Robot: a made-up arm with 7 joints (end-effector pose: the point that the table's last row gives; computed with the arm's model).
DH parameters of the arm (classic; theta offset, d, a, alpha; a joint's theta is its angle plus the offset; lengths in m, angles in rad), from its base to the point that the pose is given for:
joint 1: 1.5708 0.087 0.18 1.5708
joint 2: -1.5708 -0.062 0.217 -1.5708
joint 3: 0 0.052 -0.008 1.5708
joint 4: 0 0.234 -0.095 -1.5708
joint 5: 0 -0.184 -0.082 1.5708
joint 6: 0 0.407 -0.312 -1.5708
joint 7: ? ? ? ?
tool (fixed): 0 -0.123 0 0
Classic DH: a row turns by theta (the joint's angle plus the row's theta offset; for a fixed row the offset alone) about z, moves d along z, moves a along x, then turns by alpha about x.
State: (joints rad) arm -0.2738 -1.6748 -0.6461 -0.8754 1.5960 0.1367 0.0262
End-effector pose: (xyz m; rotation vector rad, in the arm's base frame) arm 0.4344 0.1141 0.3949 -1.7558 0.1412 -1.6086
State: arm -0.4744 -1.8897 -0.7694 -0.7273 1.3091 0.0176 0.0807
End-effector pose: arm 0.5558 0.1470 0.2420 -2.1788 0.2788 -1.3231
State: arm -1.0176 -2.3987 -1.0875 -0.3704 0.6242 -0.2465 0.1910
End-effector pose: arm 0.5184 0.1071 -0.2430 -2.7389 0.8097 -0.0932
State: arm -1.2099 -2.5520 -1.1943 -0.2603 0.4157 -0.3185 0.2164
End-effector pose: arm 0.4272 0.1295 -0.3381 -2.6206 0.9657 0.3601
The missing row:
joint 7: -1.5708 0.049 0.023 1.5708
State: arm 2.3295 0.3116 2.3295 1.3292 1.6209 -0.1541 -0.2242
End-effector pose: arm -0.1364 -0.8538 -0.2110 1.5887 -2.5307 0.8938
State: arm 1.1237 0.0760 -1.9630 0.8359 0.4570 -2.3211 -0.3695
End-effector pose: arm -0.3311 0.0073 0.5172 -0.4279 -2.1735 -0.3071
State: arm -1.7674 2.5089 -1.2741 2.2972 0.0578 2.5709 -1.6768
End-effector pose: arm -0.4765 -0.2813 -0.0179 1.1015 0.3181 2.6352
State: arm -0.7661 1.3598 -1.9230 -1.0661 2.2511 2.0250 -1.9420
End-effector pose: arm 0.1121 0.6206 -0.4530 -0.4202 -0.5585 1.8705
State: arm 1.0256 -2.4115 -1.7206 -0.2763 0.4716 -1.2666 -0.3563
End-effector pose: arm -0.4533 0.1164 -0.3143 0.9101 1.8961 -0.2859
